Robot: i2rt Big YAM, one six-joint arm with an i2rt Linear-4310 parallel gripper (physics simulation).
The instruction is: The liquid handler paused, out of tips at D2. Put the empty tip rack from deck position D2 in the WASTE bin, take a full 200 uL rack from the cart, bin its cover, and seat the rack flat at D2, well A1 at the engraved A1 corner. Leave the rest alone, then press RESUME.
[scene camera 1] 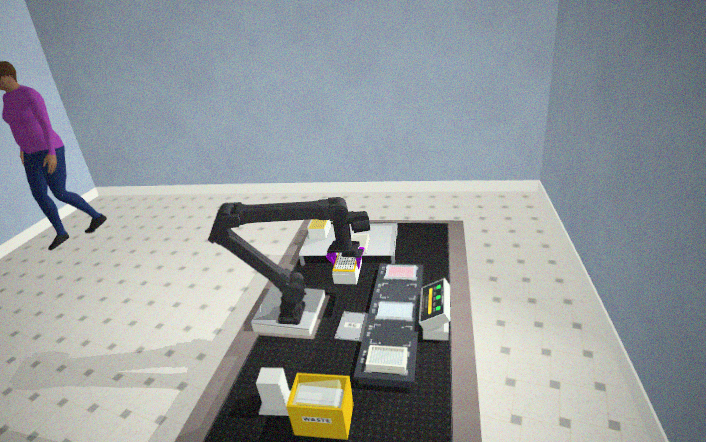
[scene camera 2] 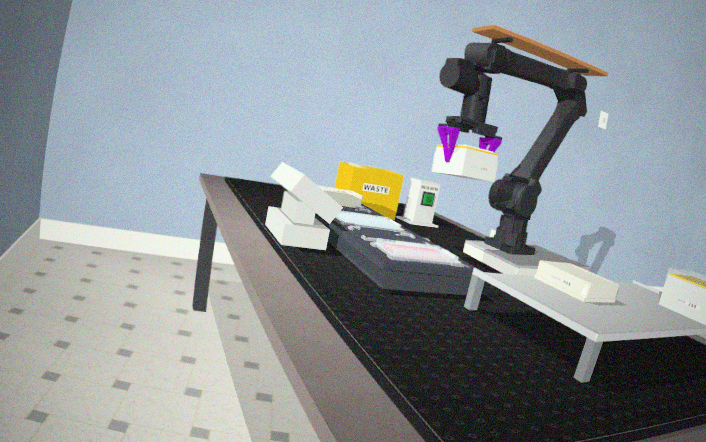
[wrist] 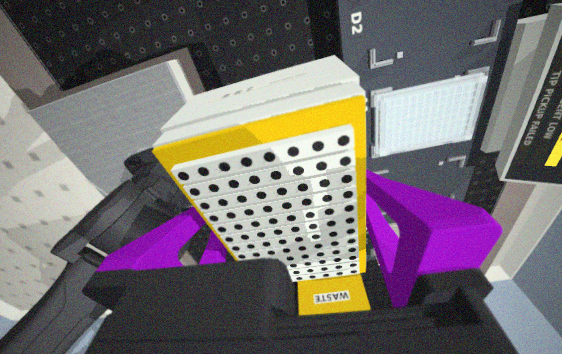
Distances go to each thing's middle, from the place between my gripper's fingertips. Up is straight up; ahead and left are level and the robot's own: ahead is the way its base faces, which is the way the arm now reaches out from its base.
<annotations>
The pink-topped plate (scene camera 2: 418, 252) lies 190 mm ahead of my hand, 190 mm to the left of it and 160 mm below it. Also, from my hand: cart shelf (scene camera 2: 636, 308) 60 mm behind, 460 mm to the left, 150 mm below; then grey box with green button (scene camera 2: 421, 201) 190 mm behind, 450 mm to the right, 150 mm below; then cream rack with red ribs (scene camera 2: 584, 285) 10 mm behind, 390 mm to the left, 140 mm below.
</annotations>
